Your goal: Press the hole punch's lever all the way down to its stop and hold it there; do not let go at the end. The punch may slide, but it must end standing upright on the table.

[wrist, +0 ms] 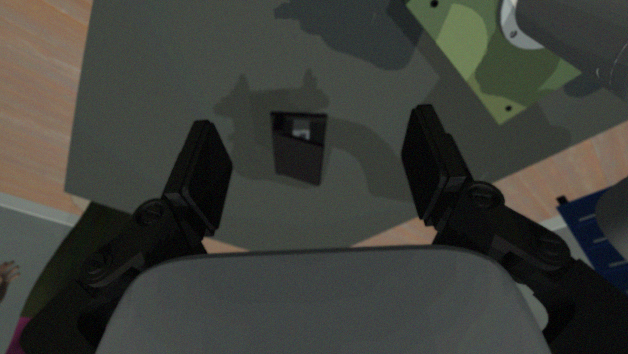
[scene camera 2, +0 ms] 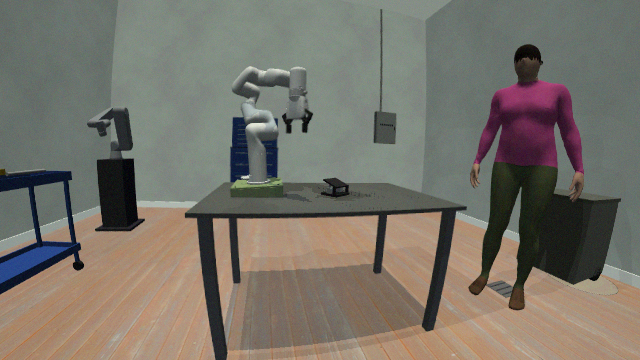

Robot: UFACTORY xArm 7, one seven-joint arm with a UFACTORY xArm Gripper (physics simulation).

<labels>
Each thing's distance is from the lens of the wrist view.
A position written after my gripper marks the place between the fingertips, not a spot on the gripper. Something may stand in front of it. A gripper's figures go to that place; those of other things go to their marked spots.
my gripper (wrist: 313, 136): 0.12 m
black hole punch (wrist: 313, 125): 0.51 m
</labels>
